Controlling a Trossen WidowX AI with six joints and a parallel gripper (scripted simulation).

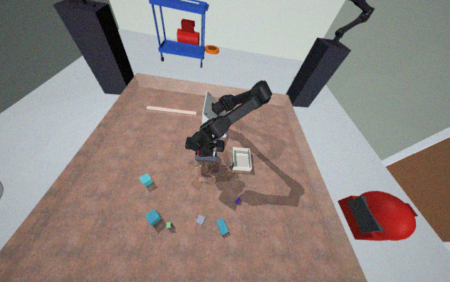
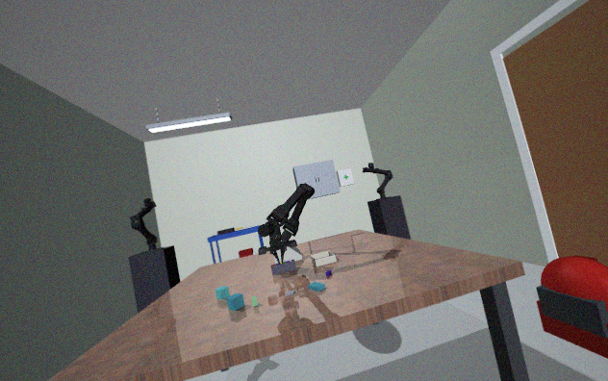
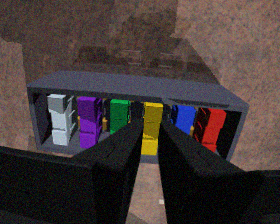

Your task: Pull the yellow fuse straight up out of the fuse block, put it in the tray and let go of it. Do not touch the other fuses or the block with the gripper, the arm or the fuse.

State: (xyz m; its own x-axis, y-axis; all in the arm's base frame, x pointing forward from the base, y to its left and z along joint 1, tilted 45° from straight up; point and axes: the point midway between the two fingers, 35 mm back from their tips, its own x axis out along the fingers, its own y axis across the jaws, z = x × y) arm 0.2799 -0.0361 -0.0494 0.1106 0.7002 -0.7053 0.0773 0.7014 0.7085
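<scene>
The tray is 2 cm ahead of my gripper tip, 21 cm to the left of it and 3 cm below it. From my gripper tip the other things lie so: yellow fuse (1 cm below).
</scene>
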